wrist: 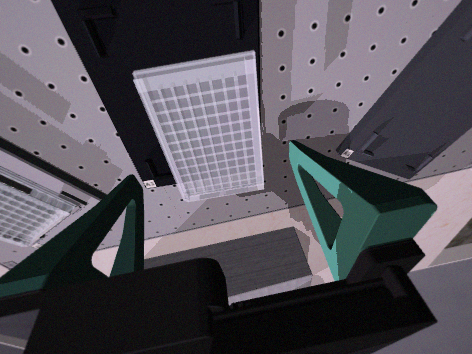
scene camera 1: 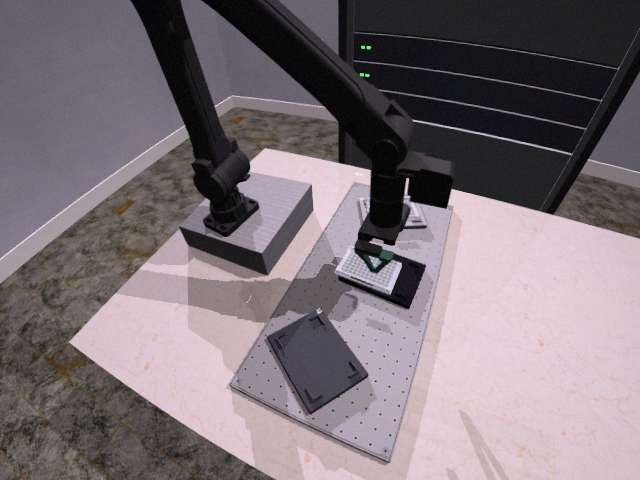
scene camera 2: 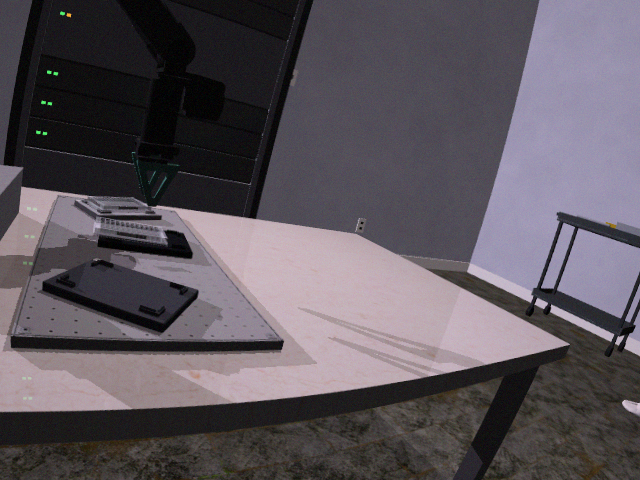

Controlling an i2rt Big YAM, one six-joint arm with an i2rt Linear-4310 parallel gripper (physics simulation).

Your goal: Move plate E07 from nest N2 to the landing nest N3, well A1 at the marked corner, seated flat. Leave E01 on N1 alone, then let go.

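Plate E07 (scene camera 1: 356,269) (scene camera 2: 129,230) (wrist: 210,120), clear with a grid of wells, lies askew on the black nest N2 (scene camera 1: 413,274) (scene camera 2: 180,243) (wrist: 170,30). It is shifted toward the arm's base and overhangs that end, out of line with the corner stops, and looks slightly tilted. My gripper (scene camera 1: 374,267) (scene camera 2: 151,202) (wrist: 213,164) is open and empty above E07, fingertips clear of it. The dark grey nest N3 (scene camera 1: 315,356) (scene camera 2: 124,293) (wrist: 415,110) is empty, with a white mark (scene camera 1: 318,311) (wrist: 347,153) at one corner. E07's A1 lettering is not readable.
Plate E01 (scene camera 2: 121,203) (wrist: 30,212) sits on nest N1 (scene camera 1: 421,225) (scene camera 2: 155,216), behind N2 and partly hidden by the arm in scene camera 1. All nests stand on a perforated board (scene camera 1: 382,382) (scene camera 2: 232,325). The arm's grey base block (scene camera 1: 279,206) (wrist: 260,260) stands beside the board.
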